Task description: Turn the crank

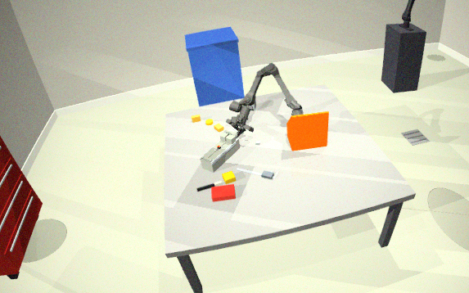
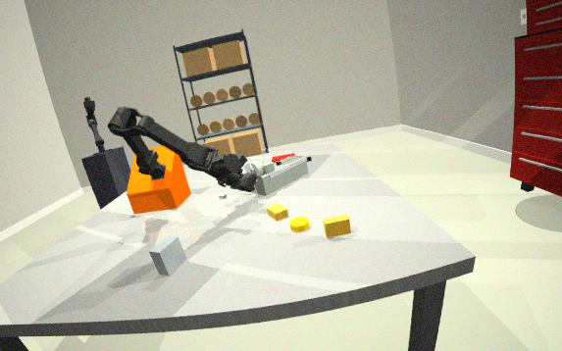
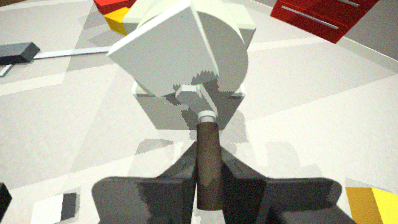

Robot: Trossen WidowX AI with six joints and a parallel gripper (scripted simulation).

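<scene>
The dark brown crank handle lies 30 mm above my gripper tip, 10 mm to the right of it and 10 mm behind it. The rest, counted from my gripper tip: yellow block (330 mm to the left, 60 mm ahead, 20 mm below); grey cube (390 mm to the right, 160 mm behind); red pointer (140 mm to the left, 100 mm ahead, 50 mm above).
</scene>
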